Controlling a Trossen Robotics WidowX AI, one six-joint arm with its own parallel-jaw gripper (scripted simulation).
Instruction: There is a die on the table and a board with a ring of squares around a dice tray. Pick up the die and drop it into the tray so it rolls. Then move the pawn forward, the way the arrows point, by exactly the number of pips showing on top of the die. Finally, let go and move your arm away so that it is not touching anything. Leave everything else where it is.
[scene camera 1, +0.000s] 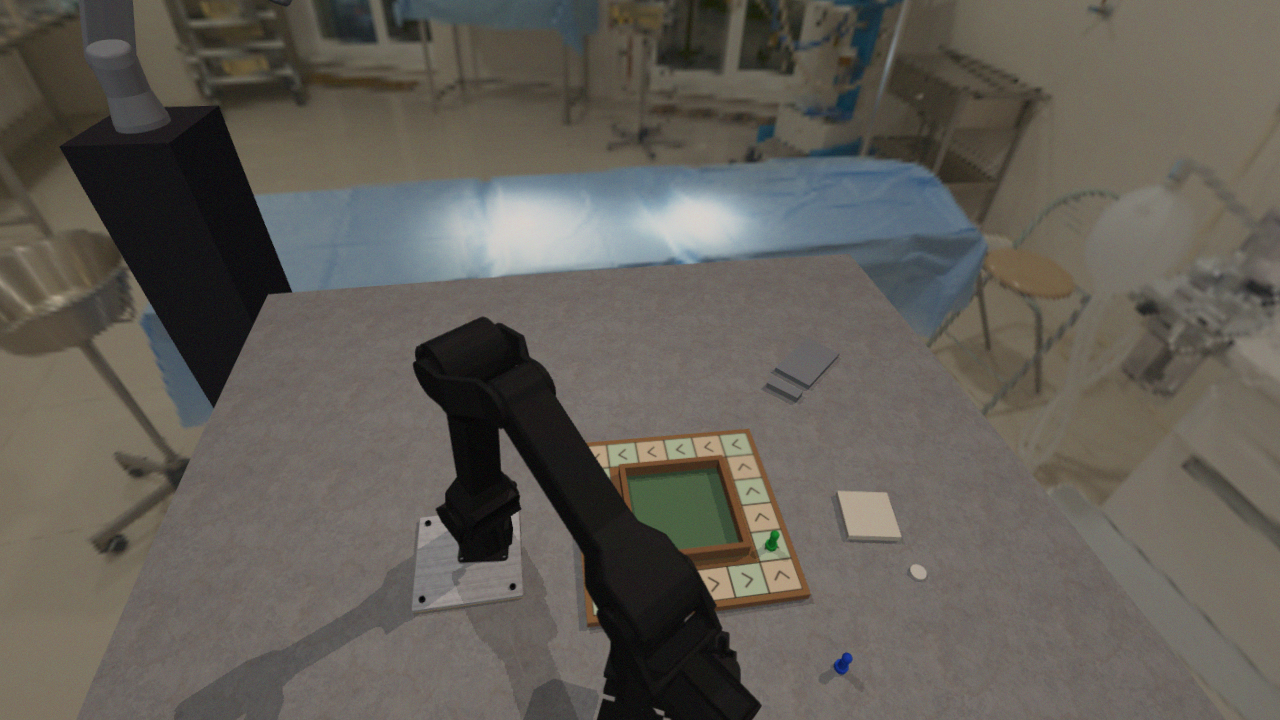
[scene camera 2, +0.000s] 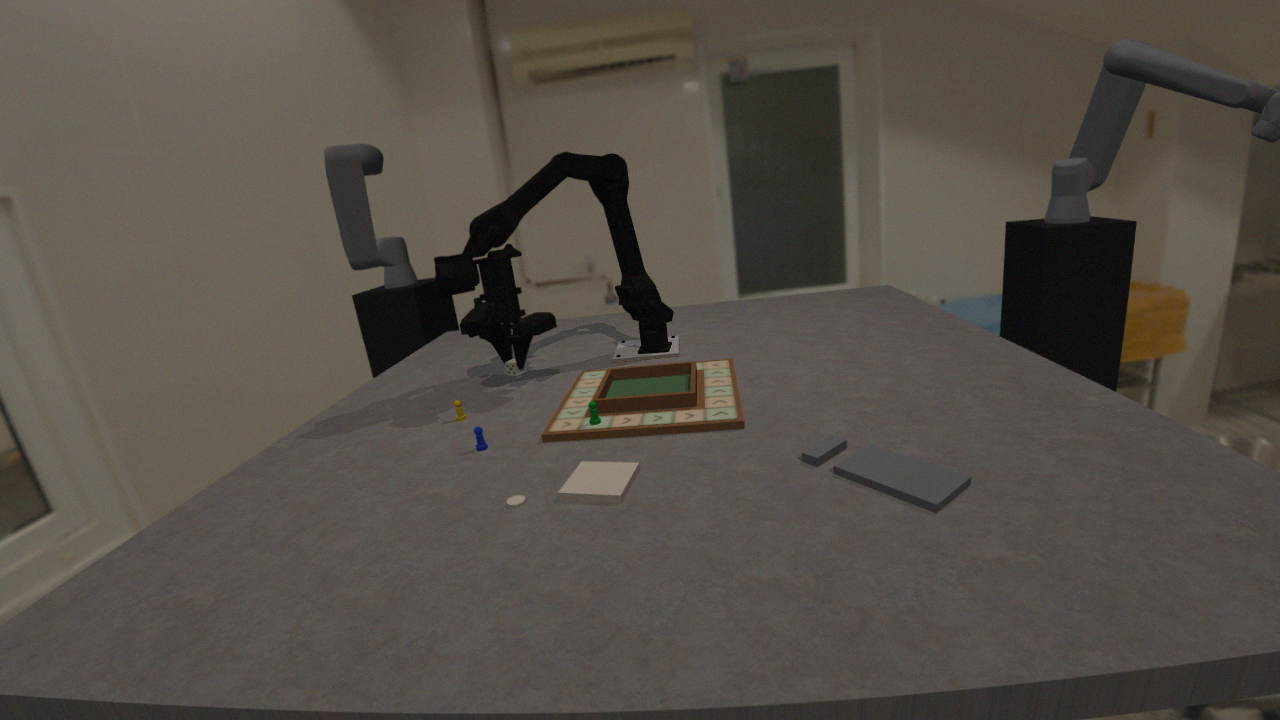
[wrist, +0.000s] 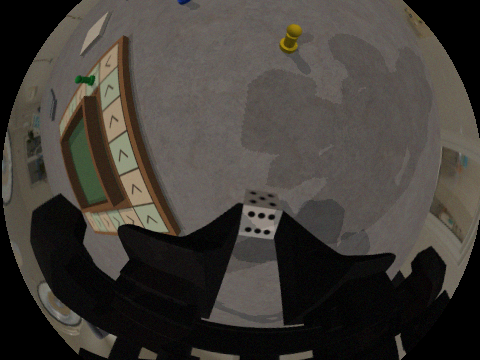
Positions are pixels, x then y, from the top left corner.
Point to the gripper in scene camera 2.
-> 515, 368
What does the gripper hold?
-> A white die.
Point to a white tile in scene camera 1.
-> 865, 515
